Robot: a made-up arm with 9 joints. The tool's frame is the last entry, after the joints.
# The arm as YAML. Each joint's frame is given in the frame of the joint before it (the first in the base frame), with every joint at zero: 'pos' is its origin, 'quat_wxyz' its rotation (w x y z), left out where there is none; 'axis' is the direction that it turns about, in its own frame. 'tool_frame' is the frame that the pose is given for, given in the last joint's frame.
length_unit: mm
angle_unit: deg
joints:
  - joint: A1
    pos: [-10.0, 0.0, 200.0]
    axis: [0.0, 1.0, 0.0]
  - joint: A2
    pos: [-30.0, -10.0, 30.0]
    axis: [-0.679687, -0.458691, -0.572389]
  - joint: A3
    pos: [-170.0, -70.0, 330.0]
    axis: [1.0, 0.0, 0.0]
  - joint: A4
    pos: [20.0, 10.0, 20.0]
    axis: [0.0, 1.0, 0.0]
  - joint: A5
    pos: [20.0, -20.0, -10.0]
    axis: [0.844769, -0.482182, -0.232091]
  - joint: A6
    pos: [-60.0, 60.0, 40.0]
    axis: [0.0, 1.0, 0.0]
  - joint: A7
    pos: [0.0, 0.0, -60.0]
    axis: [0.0, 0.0, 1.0]
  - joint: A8
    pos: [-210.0, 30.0, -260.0]
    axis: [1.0, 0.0, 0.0]
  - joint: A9
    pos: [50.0, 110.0, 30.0]
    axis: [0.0, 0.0, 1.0]
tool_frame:
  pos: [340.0, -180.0, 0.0]
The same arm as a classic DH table. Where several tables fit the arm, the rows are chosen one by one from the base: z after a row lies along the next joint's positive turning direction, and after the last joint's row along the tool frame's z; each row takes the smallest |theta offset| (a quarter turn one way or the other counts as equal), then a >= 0, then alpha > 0; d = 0 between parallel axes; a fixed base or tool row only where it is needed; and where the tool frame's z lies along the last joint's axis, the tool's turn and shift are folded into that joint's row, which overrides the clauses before.
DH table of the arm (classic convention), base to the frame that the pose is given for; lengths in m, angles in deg. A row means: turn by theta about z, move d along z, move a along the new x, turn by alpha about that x. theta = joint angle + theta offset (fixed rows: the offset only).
base (fixed): theta0 0  d 0.2  a -0.01  alpha -90
A1: theta0 49.9  d -0.0081  a -0.0423  alpha -117.3
A2: theta0 -61.42  d -0.2873  a -0.261  alpha -132.82
A3: theta0 -51.29  d -0.3481  a -0.02  alpha -90
A4: theta0 15.36  d 0.0021  a 0.0043  alpha 118.83
A5: theta0 0  d -0.0531  a -0.0227  alpha -118.83
A6: theta0 74.64  d 0.0223  a 0  alpha -90
A7: theta0 -90  d -0.32  a 0.03  alpha 90
A8: theta0 0  d -0.16  a 0.11  alpha -90
A9: theta0 62.1  d 0  a -0.3847  alpha 0
tool (fixed): theta0 -152.1  d 0.03  a 0  alpha 0

